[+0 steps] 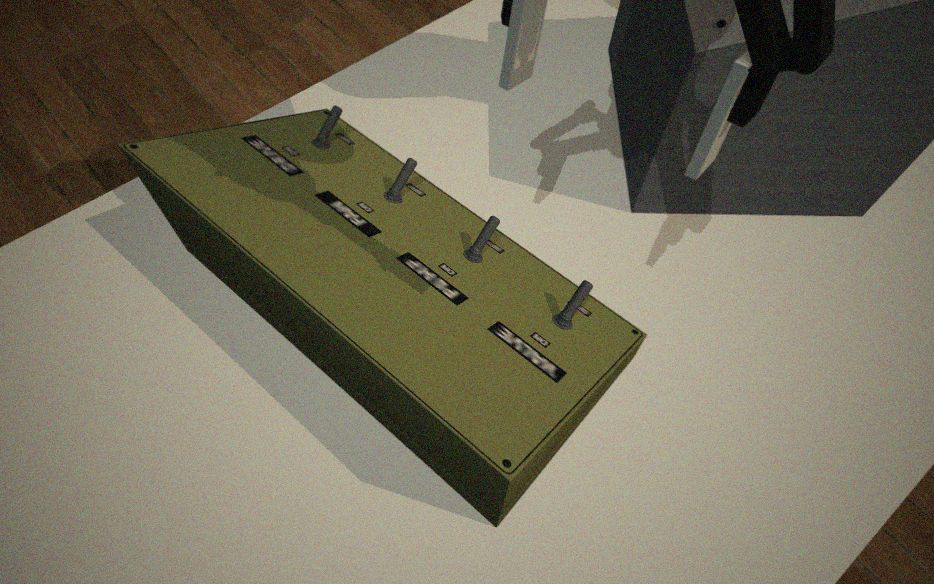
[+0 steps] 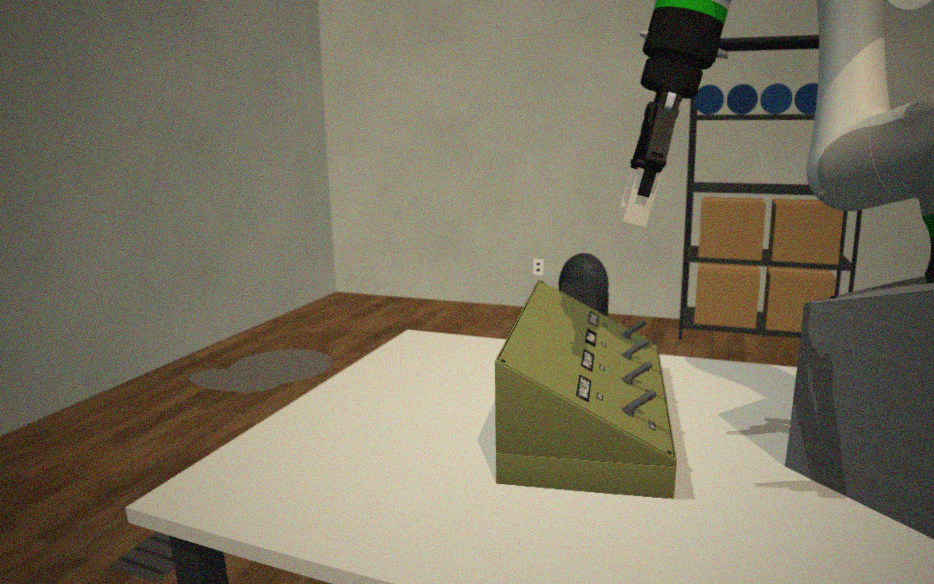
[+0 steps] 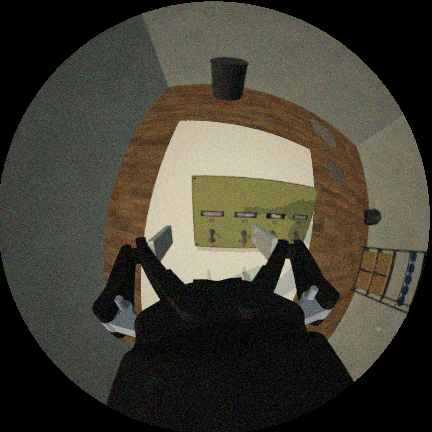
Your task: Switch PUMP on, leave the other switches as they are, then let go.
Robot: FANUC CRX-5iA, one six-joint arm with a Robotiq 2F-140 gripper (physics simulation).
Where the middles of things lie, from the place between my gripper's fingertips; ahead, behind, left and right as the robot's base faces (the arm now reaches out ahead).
Right now my hand is 80 mm short of the olive switch panel (image 1: 465,357), 160 mm to the left of it and 290 mm above it.
